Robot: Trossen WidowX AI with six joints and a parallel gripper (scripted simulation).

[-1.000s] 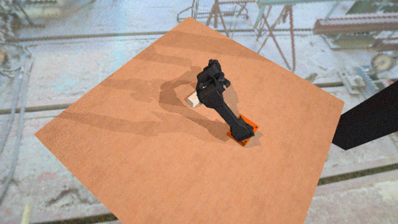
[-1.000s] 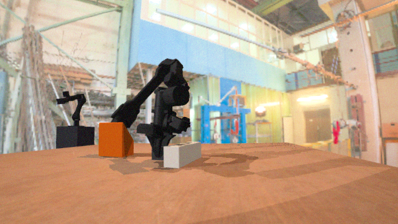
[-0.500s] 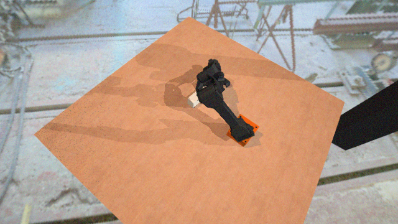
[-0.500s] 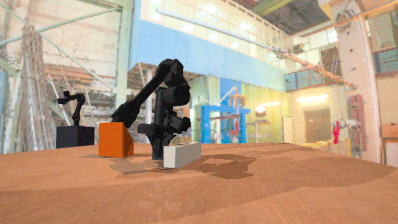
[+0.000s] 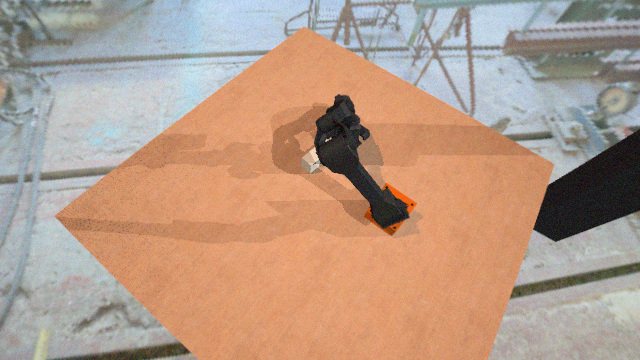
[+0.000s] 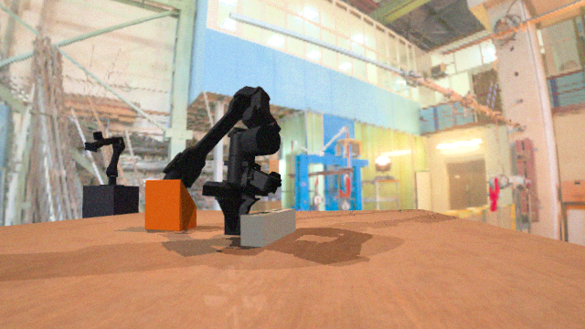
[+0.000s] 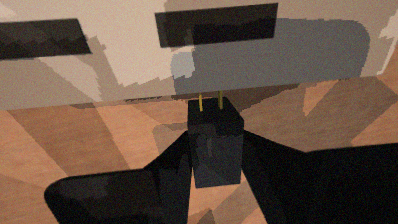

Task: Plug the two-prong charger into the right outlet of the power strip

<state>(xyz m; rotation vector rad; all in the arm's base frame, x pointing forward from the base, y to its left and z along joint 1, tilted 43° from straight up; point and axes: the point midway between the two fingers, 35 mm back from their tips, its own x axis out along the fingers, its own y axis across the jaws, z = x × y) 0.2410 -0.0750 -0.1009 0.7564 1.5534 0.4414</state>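
Now: the two-prong charger 20 mm ahead of my gripper tip and 10 mm above it.
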